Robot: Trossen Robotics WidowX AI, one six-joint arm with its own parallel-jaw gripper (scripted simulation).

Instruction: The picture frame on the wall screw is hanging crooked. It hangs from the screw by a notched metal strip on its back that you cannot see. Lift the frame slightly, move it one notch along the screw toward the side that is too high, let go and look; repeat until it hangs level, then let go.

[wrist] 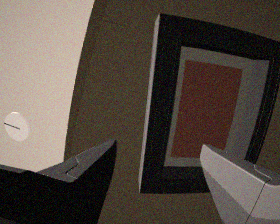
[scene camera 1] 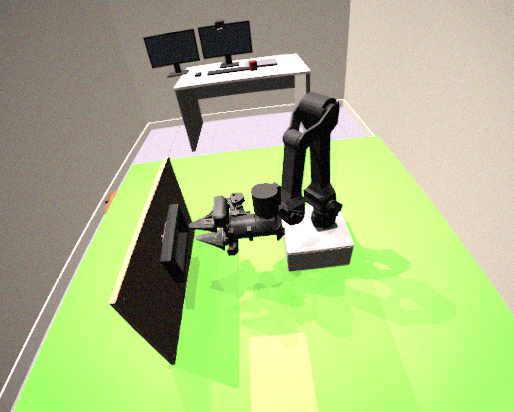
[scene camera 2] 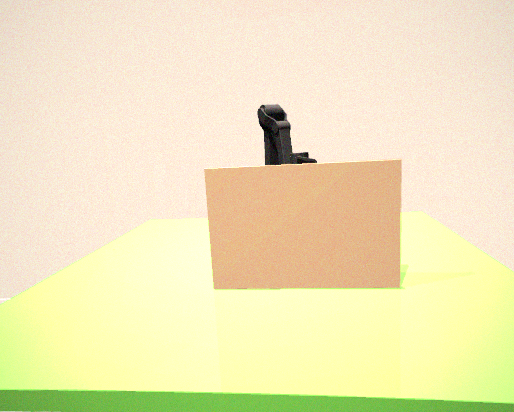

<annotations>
A picture frame shows in the wrist view point(207, 82) and in scene camera 1 point(175, 240); in scene camera 2 it is hidden by a tan wall board. The same spot on a tan wall board: point(wrist: 109, 102) is point(scene camera 1: 153, 222).
</annotations>
